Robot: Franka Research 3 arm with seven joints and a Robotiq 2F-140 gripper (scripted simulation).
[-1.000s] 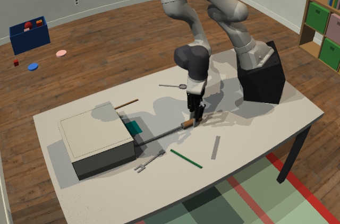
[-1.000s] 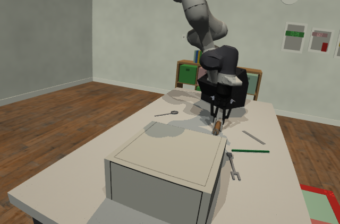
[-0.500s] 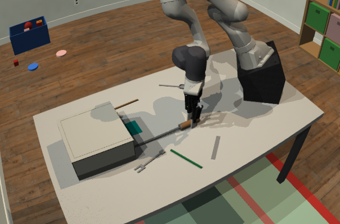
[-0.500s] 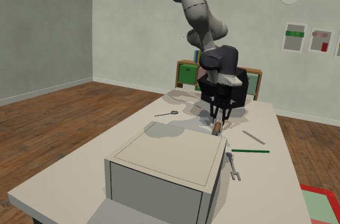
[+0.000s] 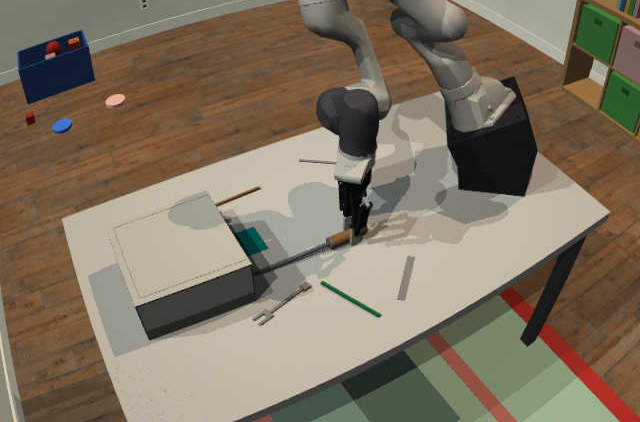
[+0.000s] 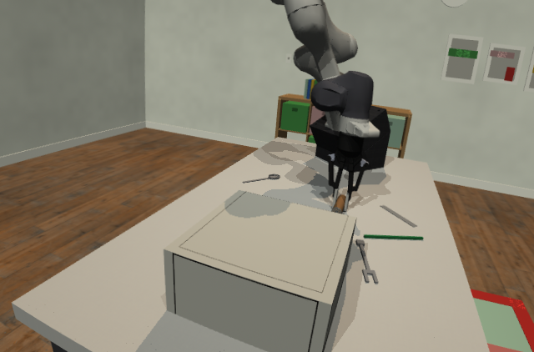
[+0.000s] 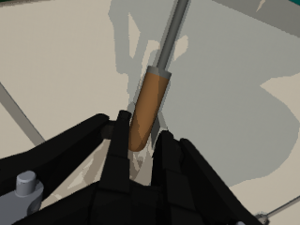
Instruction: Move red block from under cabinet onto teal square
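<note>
My hand is 240 mm short of the teal square, 140 mm to the left of it and 40 mm above it. Also, from my hand: grey strip 190 mm to the left, 40 mm below, 40 mm behind; then tool with grey shaft 140 mm ahead, 50 mm to the right, 20 mm below; then green stick 160 mm to the left, 120 mm ahead, 30 mm below.
</note>
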